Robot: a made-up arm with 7 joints.
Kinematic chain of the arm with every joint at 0, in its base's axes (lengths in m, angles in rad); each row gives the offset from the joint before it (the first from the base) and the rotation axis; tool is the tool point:
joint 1: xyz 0 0 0 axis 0 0.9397 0.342
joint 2: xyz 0 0 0 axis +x
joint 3: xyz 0 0 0 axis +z
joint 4: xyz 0.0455 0 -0.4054 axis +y
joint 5: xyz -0.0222 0 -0.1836 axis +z
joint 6: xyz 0 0 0 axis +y
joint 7: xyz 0 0 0 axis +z
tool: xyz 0 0 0
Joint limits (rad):
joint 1: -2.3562..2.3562
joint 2: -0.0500..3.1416
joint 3: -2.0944..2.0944
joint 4: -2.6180..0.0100
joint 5: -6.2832..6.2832
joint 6: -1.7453..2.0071
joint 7: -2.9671..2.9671
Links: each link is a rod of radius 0.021 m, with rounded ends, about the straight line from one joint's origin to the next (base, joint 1, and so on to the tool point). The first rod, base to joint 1, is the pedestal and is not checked.
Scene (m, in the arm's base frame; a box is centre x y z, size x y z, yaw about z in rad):
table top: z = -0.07
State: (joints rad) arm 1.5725 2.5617 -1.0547 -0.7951 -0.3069 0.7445 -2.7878
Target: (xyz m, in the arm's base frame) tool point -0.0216 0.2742 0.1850
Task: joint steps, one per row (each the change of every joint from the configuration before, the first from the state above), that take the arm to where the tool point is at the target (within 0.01 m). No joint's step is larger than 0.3 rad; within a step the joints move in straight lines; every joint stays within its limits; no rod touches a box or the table.
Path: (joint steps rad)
1: 0.0260 -0.0361 -0.1584 -0.2755 0.0000 0.0000 0.0000
2: 0.0260 -0.0362 -0.1584 -0.2755 0.0000 0.0000 0.0000
3: 0.0259 -0.0361 -0.1583 -0.2755 0.0000 0.0000 0.0000
4: 0.0260 -0.0361 -0.1584 -0.2755 0.0000 0.0000 0.0000
5: 0.0260 -0.0361 -0.1584 -0.2755 0.0000 0.0000 0.0000
6: 0.0260 -0.0362 -0.1584 -0.2755 0.0000 0.0000 0.0000

